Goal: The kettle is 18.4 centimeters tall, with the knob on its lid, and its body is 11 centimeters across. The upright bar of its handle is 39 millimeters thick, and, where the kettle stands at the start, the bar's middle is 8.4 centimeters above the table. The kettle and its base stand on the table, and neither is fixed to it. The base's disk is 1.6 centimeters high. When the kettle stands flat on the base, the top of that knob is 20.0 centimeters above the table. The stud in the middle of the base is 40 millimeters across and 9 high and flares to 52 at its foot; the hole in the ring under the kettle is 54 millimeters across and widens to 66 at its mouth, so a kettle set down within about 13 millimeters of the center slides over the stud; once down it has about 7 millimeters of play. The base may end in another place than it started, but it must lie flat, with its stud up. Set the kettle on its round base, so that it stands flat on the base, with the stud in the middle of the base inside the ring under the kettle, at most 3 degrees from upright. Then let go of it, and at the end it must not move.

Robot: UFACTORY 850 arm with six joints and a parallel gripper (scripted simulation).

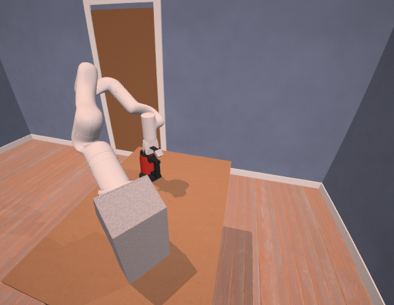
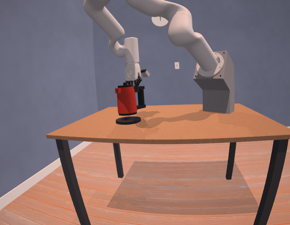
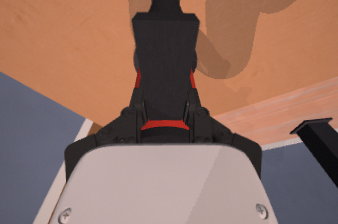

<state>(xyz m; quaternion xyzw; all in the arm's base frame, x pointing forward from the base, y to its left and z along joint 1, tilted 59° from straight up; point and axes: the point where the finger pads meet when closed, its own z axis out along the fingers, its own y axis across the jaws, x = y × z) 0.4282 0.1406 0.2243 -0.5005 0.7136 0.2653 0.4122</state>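
The red kettle lies 10 mm ahead of my hand, 30 mm to the left of it and 50 mm below it. Also, from my hand: round black base 10 mm ahead, 60 mm to the left, 180 mm below.
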